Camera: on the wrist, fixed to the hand. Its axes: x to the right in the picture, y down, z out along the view.
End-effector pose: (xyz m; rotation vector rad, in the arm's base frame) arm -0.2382 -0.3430 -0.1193 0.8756 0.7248 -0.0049
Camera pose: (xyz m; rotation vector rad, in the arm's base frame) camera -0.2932 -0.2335 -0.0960 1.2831 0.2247 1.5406
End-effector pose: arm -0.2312 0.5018 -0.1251 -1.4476 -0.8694 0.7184
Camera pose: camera -0.1539 0.4303 -0.1920 -1.9979 0.7304 1.4442
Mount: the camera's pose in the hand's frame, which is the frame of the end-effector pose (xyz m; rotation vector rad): -0.0248 0.0722 -0.0986 0.0236 0.3686 1.5383
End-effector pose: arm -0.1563 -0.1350 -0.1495 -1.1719 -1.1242 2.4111
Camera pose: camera -0.0579 -0.1432 -0.2257 1.7106 -0.0875 -1.4989
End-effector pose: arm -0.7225 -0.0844 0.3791 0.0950 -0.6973 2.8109
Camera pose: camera -0.7170 -0.1055 0.2563 0.7140 0.3804 -1.8274
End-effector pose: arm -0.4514 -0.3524 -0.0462 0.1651 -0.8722 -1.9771
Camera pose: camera -0.3431 -0.4051 -0.0786 -0.1223 -0.4638 -0.4650
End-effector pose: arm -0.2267 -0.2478 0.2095 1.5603 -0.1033 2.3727
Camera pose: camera -0.3256 -0.2999 0.1542 -0.5443 0.9015 -1.9008
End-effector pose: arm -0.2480 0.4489 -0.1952 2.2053 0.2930 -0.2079
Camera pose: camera -0.2469 0.4817 -0.0749 1.8867 -1.1959 1.0163
